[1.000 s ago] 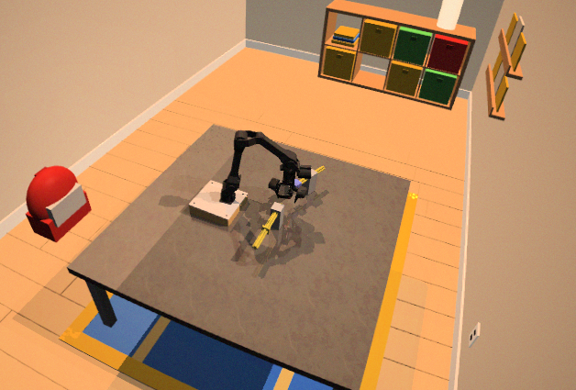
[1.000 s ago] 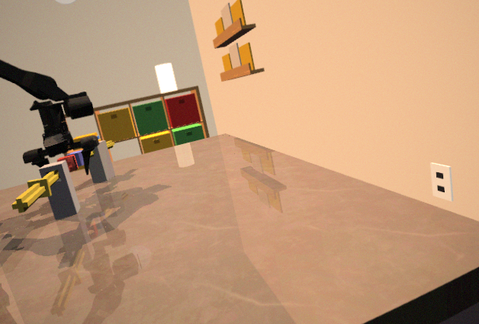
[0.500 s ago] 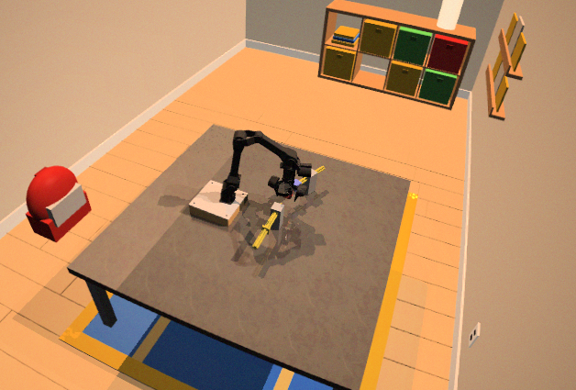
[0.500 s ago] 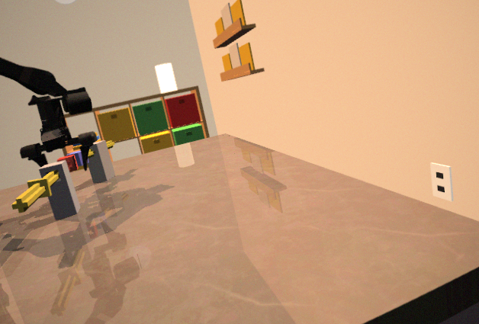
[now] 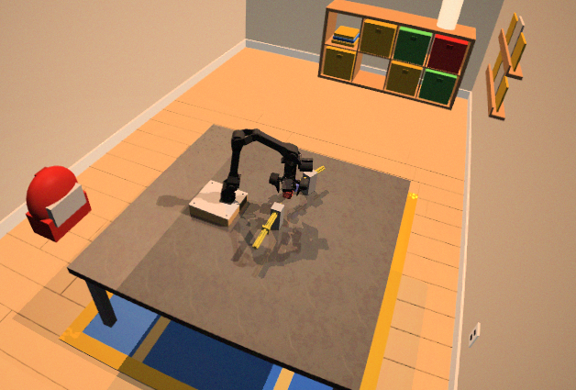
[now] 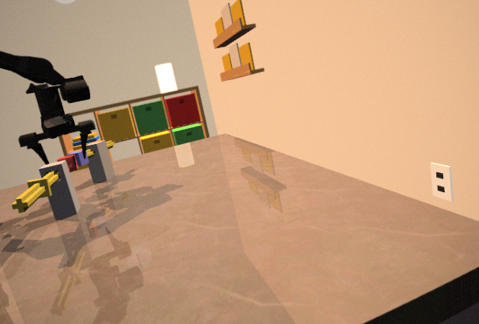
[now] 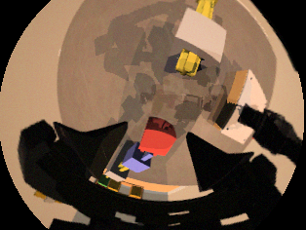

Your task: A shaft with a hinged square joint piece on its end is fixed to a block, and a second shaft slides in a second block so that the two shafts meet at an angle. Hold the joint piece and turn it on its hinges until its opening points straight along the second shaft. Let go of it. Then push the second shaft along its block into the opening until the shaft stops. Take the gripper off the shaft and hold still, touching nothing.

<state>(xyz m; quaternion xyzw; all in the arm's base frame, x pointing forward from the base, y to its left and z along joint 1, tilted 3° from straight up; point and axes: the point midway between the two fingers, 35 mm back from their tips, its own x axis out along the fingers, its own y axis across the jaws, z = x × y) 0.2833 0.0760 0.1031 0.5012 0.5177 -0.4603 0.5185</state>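
My gripper tip is 2 cm to the right of the red square joint piece.
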